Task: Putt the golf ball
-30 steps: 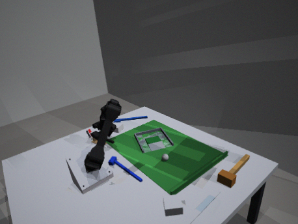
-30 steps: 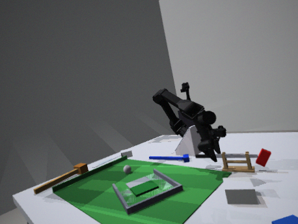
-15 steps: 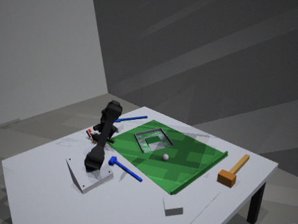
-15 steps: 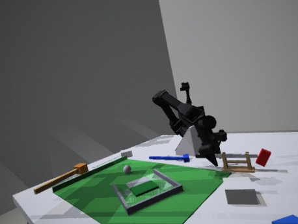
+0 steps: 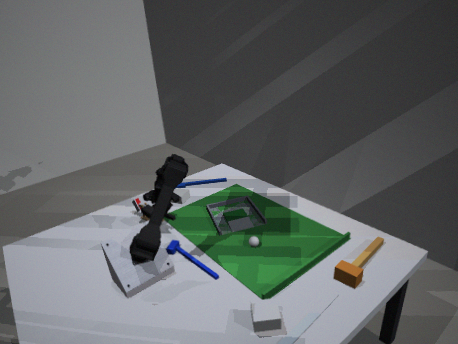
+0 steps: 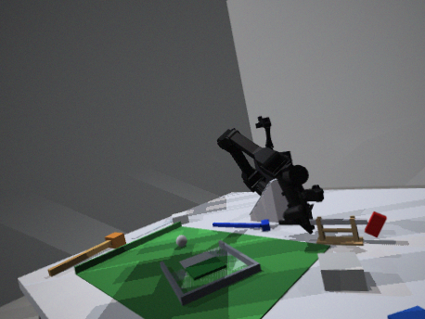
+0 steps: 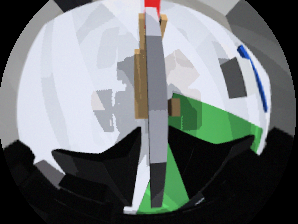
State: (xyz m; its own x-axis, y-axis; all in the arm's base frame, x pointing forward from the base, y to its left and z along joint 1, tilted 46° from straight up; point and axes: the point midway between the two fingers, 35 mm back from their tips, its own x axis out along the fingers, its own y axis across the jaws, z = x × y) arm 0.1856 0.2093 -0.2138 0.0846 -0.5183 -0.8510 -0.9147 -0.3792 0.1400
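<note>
Now: the red putter 2 cm behind my gripper tip, 5 cm to the left of it and 3 cm above it. Also, from my gripper tip: wooden rack (3 cm behind, 7 cm to the left); green mat (30 cm ahead, 27 cm to the right, 3 cm below); blue mallet (33 cm to the right, 2 cm below).
</note>
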